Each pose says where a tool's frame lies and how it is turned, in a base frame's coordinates. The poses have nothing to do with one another.
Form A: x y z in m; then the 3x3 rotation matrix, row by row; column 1 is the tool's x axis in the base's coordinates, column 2 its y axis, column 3 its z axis. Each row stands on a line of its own.
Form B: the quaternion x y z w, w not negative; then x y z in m. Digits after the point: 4 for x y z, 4 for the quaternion.
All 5 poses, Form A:
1:
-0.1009, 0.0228, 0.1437
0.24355, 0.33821, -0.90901
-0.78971, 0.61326, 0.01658
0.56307, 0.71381, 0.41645
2:
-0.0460, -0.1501, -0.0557
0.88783, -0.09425, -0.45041
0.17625, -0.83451, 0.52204
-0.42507, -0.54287, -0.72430
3:
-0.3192, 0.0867, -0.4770
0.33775, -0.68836, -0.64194
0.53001, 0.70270, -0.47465
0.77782, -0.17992, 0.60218
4:
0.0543, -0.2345, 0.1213
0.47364, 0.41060, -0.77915
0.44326, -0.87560, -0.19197
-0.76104, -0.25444, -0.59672
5:
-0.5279, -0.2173, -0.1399
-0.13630, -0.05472, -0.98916
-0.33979, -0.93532, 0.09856
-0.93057, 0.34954, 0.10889
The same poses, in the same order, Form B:
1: 0.2312, -0.4882, -0.3740, 0.7539, -0.1009, 0.0228, 0.1437
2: -0.9283, -0.0221, 0.2358, 0.2868, -0.0460, -0.1501, -0.0557
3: 0.0907, -0.4367, 0.3747, 0.8128, -0.3192, 0.0867, -0.4770
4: -0.8582, -0.2487, 0.4487, 0.0182, 0.0543, -0.2345, 0.1213
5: 0.6500, -0.1517, -0.7383, 0.0965, -0.5279, -0.2173, -0.1399
